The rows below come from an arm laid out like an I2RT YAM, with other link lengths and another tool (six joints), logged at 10 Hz.
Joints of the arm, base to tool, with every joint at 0 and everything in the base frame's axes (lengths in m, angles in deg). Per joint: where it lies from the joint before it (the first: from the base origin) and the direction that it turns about. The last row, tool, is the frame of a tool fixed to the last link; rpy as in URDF.
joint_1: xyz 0 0 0.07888 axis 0 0 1
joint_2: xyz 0.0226 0.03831 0.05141 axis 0 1 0
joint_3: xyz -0.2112 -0.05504 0 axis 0 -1 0
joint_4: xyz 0.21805 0.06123 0.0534 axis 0 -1 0
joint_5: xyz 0.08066 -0.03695 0.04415 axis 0 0 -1
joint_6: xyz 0.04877 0 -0.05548 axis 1 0 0
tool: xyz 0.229 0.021 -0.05 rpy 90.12 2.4 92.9
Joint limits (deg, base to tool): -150..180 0..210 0..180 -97..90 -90..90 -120..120
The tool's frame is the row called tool.
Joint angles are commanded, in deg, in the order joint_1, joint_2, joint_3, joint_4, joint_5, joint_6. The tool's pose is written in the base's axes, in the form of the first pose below.
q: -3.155 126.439 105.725 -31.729 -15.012 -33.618
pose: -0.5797, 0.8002, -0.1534, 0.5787, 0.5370, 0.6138, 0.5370, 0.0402, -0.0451
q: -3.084 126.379 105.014 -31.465 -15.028 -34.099
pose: -0.5867, 0.7950, -0.1542, 0.5774, 0.5442, 0.6086, 0.5344, 0.0406, -0.0486
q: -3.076 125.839 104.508 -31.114 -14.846 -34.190
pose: -0.5852, 0.7947, -0.1613, 0.5735, 0.5462, 0.6105, 0.5351, 0.0397, -0.0464
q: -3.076 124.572 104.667 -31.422 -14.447 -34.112
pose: -0.5778, 0.7968, -0.1768, 0.5648, 0.5467, 0.6181, 0.5382, 0.0377, -0.0352
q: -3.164 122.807 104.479 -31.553 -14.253 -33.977
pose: -0.5689, 0.7995, -0.1929, 0.5525, 0.5452, 0.6305, 0.5414, 0.0359, -0.0212
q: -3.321 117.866 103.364 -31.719 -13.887 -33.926
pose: -0.5492, 0.8021, -0.2345, 0.5158, 0.5461, 0.6601, 0.5461, 0.0325, 0.0147
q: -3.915 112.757 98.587 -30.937 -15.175 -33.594
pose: -0.5458, 0.8058, -0.2299, 0.5022, 0.5342, 0.6800, 0.5346, 0.0340, 0.0289
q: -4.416 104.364 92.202 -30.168 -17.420 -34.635
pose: -0.5580, 0.7908, -0.2515, 0.4473, 0.5419, 0.7116, 0.5187, 0.0403, 0.0585
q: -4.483 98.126 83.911 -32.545 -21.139 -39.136
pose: -0.6442, 0.7316, -0.2230, 0.4286, 0.5868, 0.6870, 0.4732, 0.0567, 0.0427
